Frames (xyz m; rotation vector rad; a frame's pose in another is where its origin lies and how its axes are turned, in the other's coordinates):
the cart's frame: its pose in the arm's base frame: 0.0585 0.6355 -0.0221 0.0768 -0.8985 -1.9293
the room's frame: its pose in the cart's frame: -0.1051 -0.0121 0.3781 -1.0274 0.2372 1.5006
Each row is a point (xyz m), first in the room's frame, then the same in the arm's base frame.
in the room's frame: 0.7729 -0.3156 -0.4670
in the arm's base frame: 0.1409 0.0030 0.0819
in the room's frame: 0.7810 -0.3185 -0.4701
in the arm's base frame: 0.1440 -0.0056 0.0815
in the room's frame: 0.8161 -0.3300 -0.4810
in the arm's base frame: 0.1591 -0.0410 0.0808
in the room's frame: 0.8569 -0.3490 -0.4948
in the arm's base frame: 0.1736 -0.0858 0.0832
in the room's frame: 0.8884 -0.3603 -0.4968
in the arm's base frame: 0.1906 -0.1141 0.0886
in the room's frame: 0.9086 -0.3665 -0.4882
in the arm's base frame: 0.2070 -0.1267 0.0983
